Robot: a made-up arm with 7 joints.
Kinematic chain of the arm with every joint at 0, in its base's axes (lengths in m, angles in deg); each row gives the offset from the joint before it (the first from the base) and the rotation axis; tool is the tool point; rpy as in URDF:
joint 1: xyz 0 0 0.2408 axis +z
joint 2: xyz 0 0 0 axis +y
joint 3: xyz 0 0 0.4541 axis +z
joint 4: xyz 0.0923 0 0 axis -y
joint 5: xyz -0.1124 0 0.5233 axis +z
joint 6: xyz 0 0 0 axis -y
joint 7: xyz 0.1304 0 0 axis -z
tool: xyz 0 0 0 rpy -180 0 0
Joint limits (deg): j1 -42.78..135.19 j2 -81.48..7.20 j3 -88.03..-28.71 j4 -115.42..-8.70 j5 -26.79..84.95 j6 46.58..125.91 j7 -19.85..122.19
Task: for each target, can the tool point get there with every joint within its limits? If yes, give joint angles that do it. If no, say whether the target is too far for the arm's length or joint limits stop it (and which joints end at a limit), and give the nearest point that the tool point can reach.
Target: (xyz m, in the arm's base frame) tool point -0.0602 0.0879 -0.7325
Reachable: no: joint limits stop it (at a limit: joint 1, joint 2, joint 3, joint 4, joint 5, joint 6) | nearest point -0.6121 -0.3401 0.2558 | short by 1.210 m
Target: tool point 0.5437 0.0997 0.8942
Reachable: yes | joints 70.64 -31.01 -35.71 -105.54 63.24 118.72 69.49
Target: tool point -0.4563 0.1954 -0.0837
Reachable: no: joint limits stop it (at a limit: joint 1, joint 2, joint 3, joint 4, joint 5, joint 6) | nearest point -0.6121 -0.3401 0.2558 | short by 0.653 m
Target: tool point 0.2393 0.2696 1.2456
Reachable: yes | joints 116.79 -17.12 -44.80 -51.87 72.47 61.10 105.35
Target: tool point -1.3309 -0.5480 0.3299
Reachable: no: too far | nearest point -1.0321 -0.4250 0.3747 | short by 0.326 m
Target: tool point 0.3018 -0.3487 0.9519
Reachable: yes | joints 55.53 -62.17 -42.67 -97.81 53.52 54.27 71.27
